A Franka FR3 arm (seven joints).
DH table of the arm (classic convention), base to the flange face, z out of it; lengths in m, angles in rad. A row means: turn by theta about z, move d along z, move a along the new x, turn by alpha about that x. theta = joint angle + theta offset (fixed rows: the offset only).
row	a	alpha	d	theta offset
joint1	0	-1.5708	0.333	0
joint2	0	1.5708	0	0
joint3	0.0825	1.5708	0.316	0
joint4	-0.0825	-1.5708	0	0
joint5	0	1.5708	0.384	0
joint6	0.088	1.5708	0	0
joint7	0	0	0.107	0
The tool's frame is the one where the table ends.
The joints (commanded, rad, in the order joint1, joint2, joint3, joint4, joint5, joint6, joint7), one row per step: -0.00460 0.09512 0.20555 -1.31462 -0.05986 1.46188 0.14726; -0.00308 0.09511 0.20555 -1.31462 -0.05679 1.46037 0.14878; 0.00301 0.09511 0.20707 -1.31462 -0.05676 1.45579 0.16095; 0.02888 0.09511 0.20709 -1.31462 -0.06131 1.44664 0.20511; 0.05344 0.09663 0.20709 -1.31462 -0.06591 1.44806 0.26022; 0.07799 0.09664 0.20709 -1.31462 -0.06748 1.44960 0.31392; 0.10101 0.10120 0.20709 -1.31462 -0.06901 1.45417 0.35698
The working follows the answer.
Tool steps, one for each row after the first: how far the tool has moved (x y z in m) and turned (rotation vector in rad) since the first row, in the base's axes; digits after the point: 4 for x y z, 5 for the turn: -0.0004 0.0012 -0.0001 0.00277 0.00202 0.00044; -0.0016 0.0053 -0.0006 0.00275 0.00620 -0.00427; -0.0053 0.0190 -0.0014 -0.00127 0.01286 -0.02358; -0.0076 0.0322 -0.0021 -0.00253 0.01010 -0.05473; -0.0108 0.0456 -0.0019 -0.00067 0.00647 -0.08396; -0.0122 0.0584 -0.0041 0.00114 0.00482 -0.10394
Tool pose at each row, in the base's axes (x y z in m, rotation vector in rad; rounded; the steps above come from the unrounded poses): 0.5620 0.1000 0.6816 3.10944 0.06864 0.09352; 0.5616 0.1011 0.6815 3.11235 0.06931 0.09056; 0.5604 0.1053 0.6811 3.11261 0.06208 0.08395; 0.5567 0.1190 0.6802 3.10889 0.03232 0.07289; 0.5544 0.1322 0.6795 3.10669 -0.01609 0.07632; 0.5512 0.1456 0.6797 3.10690 -0.06167 0.08133; 0.5498 0.1584 0.6775 3.10726 -0.09286 0.08347

